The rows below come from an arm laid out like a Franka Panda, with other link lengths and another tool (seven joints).
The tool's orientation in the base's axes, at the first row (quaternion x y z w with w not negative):
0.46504 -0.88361 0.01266 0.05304
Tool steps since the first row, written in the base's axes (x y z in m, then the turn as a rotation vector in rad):
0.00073 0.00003 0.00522 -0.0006 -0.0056 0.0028
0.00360 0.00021 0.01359 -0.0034 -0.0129 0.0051
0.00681 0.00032 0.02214 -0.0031 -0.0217 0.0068
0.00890 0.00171 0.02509 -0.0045 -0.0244 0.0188
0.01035 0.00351 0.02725 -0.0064 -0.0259 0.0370
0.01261 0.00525 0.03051 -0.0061 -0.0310 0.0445
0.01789 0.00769 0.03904 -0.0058 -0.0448 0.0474
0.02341 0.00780 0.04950 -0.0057 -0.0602 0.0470
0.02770 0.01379 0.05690 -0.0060 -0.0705 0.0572
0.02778 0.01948 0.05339 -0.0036 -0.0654 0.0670
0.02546 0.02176 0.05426 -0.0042 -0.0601 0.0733
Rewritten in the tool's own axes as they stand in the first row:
0.00012 -0.00044 -0.00525 0.0052 -0.0026 -0.0023
-0.00076 -0.00248 -0.01382 0.0130 -0.0044 -0.0039
-0.00175 -0.00483 -0.02259 0.0203 -0.0096 -0.0049
-0.00376 -0.00568 -0.02579 0.0245 -0.0096 -0.0166
-0.00582 -0.00579 -0.02819 0.0288 -0.0084 -0.0344
-0.00817 -0.00658 -0.03174 0.0336 -0.0114 -0.0415
-0.01224 -0.00931 -0.04083 0.0450 -0.0194 -0.0434
-0.01433 -0.01351 -0.05168 0.0576 -0.0282 -0.0419
-0.02087 -0.01345 -0.05982 0.0673 -0.0335 -0.0513
-0.02596 -0.01038 -0.05675 0.0628 -0.0323 -0.0616
-0.02643 -0.00715 -0.05758 0.0594 -0.0287 -0.0682

